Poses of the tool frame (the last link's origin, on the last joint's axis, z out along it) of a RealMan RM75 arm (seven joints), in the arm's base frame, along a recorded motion.
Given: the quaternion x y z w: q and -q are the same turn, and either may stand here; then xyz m.
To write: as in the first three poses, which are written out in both.
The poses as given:
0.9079 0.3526 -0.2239 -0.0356 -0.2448 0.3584 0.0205
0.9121 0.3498 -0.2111 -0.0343 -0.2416 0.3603 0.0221
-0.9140 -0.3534 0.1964 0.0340 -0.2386 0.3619 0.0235
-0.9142 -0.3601 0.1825 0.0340 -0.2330 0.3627 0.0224
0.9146 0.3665 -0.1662 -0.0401 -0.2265 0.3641 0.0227
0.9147 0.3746 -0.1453 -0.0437 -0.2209 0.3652 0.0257
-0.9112 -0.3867 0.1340 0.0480 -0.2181 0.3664 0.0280
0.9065 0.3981 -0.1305 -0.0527 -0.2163 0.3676 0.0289
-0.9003 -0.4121 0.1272 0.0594 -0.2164 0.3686 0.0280
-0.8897 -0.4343 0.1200 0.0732 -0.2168 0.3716 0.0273
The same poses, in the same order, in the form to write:
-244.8 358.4 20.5 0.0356 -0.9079 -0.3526 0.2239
-241.6 360.3 22.1 0.0343 -0.9121 -0.3498 0.2111
-238.6 361.9 23.5 0.0340 -0.9140 -0.3534 0.1964
-233.0 362.7 22.4 0.0340 -0.9142 -0.3601 0.1825
-226.5 364.1 22.7 0.0401 -0.9146 -0.3665 0.1662
-220.9 365.2 25.7 0.0437 -0.9147 -0.3746 0.1453
-218.1 366.4 28.0 0.0480 -0.9112 -0.3867 0.1340
-216.3 367.6 28.9 0.0527 -0.9065 -0.3981 0.1305
-216.4 368.6 28.0 0.0594 -0.9003 -0.4121 0.1272
-216.8 371.6 27.3 0.0732 -0.8897 -0.4343 0.1200

